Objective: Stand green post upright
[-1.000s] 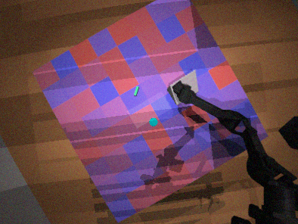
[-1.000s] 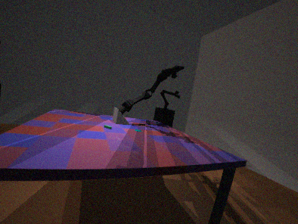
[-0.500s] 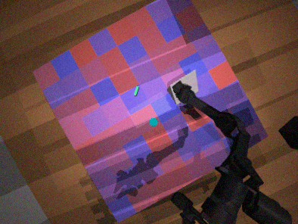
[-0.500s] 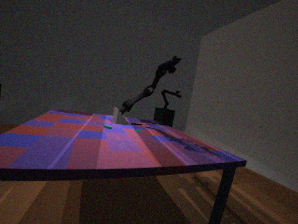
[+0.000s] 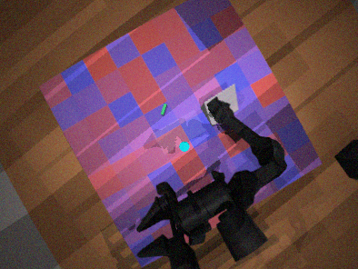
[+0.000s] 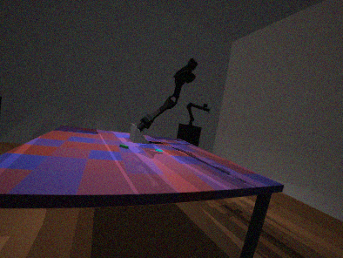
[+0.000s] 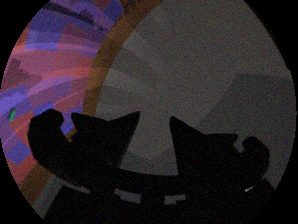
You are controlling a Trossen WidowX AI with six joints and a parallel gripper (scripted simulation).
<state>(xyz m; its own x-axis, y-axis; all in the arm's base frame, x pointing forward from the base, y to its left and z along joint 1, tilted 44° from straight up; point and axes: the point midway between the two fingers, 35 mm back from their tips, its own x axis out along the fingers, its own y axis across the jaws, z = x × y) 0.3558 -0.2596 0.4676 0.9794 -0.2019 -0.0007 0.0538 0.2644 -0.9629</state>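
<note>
Right now the green post is 230 mm behind my gripper tip, 290 mm to the right of it and 580 mm below it.
</note>
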